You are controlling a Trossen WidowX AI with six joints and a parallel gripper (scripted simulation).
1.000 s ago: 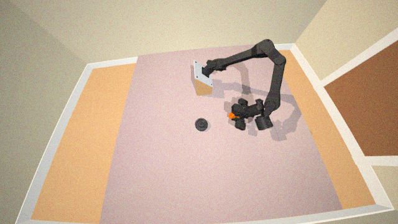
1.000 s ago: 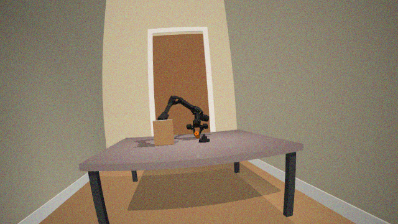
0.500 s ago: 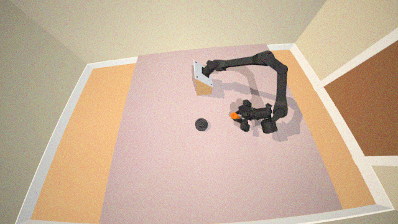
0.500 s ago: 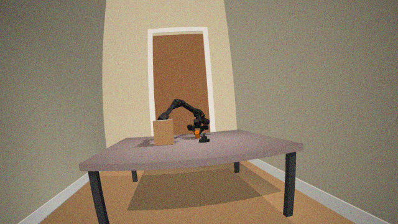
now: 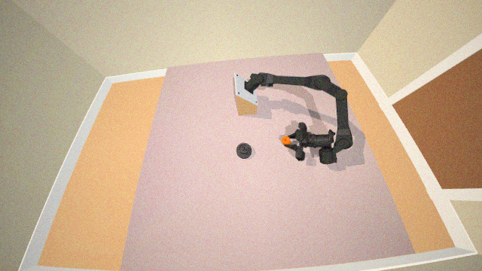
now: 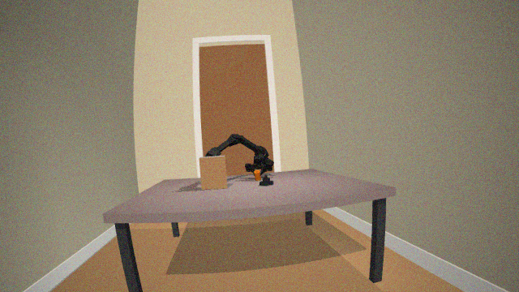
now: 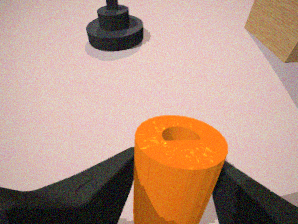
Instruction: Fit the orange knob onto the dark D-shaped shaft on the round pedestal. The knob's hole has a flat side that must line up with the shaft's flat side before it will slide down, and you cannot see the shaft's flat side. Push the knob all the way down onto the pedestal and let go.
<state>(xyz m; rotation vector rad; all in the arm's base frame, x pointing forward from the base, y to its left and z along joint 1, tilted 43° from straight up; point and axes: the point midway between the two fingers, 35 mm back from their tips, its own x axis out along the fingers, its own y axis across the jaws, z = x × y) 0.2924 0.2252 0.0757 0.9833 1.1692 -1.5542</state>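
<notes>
Right now the orange knob is 1 cm to the left of my gripper tip. From my gripper tip the other things lie so: dark pedestal: 22 cm to the right, 4 cm ahead, 1 cm below.
</notes>
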